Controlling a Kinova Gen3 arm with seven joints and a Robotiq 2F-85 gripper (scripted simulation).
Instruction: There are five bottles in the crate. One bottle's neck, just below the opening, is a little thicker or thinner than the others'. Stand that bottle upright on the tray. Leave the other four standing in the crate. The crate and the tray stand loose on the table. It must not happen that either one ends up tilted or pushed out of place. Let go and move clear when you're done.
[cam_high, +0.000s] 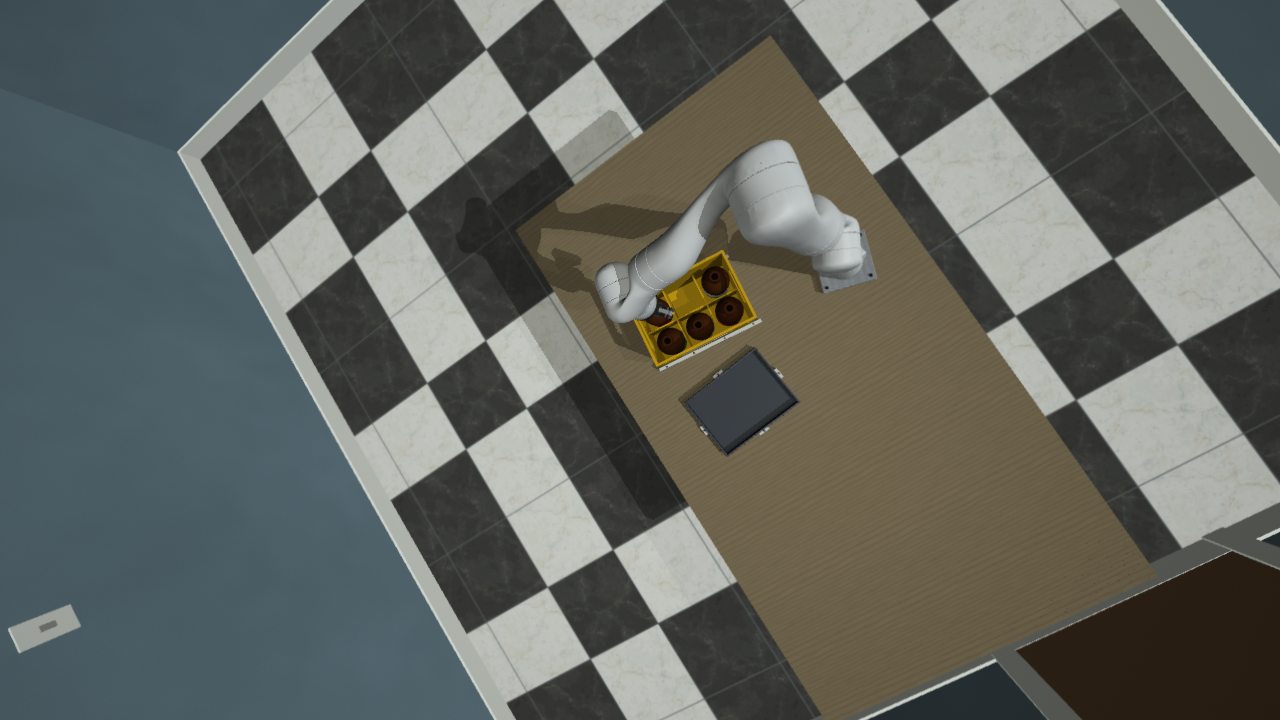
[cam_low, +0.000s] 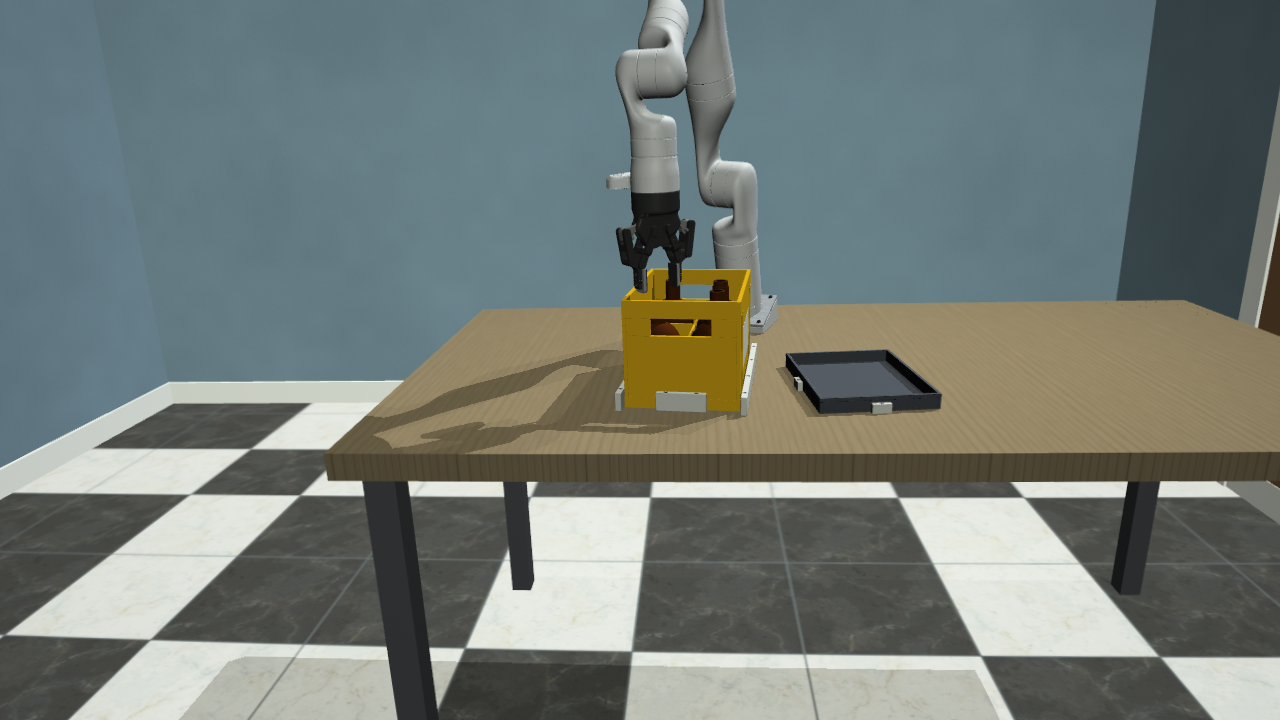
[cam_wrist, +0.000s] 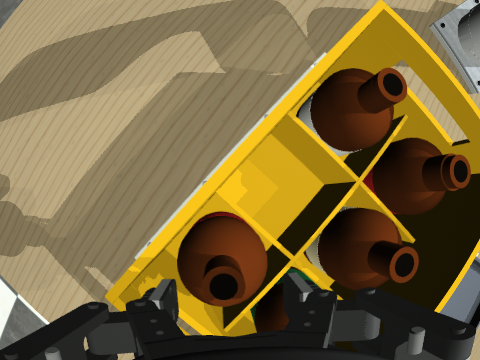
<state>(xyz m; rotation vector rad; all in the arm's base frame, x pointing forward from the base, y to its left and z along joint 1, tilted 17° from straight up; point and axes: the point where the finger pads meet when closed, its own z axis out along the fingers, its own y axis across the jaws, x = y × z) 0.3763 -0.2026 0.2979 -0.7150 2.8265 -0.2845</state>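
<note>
Now: the yellow crate 11 cm below my hand, 7 cm to the left of it and 6 cm behind it. From my hand the other things lie so: brown bottle 14 cm behind, 13 cm to the left, 11 cm below; dark tray 33 cm to the left, 18 cm below, 1 cm ahead.
</note>
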